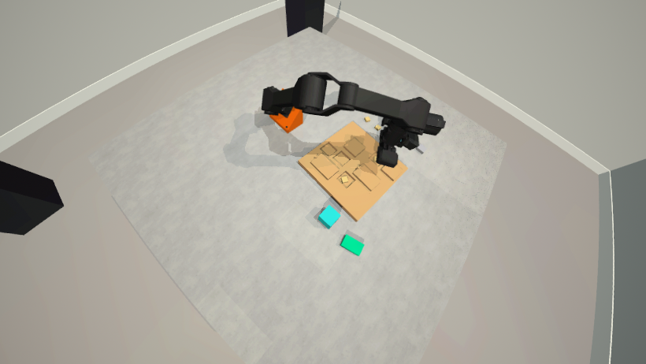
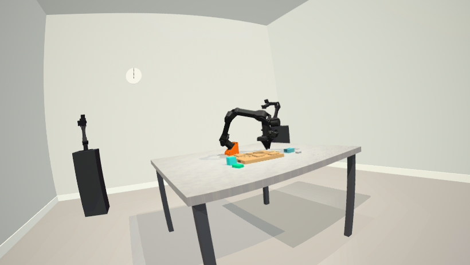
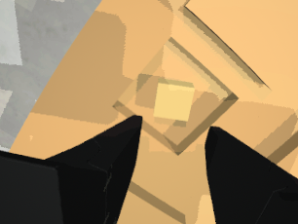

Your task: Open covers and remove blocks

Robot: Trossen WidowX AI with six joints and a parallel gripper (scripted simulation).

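My gripper tip is now 300 mm to the left of the cyan block, 30 mm above it and 10 mm short of it. Also, from my gripper tip: green block: 310 mm to the right, 130 mm ahead, 40 mm below; small grey block: 190 mm to the left, 110 mm ahead, 50 mm below.
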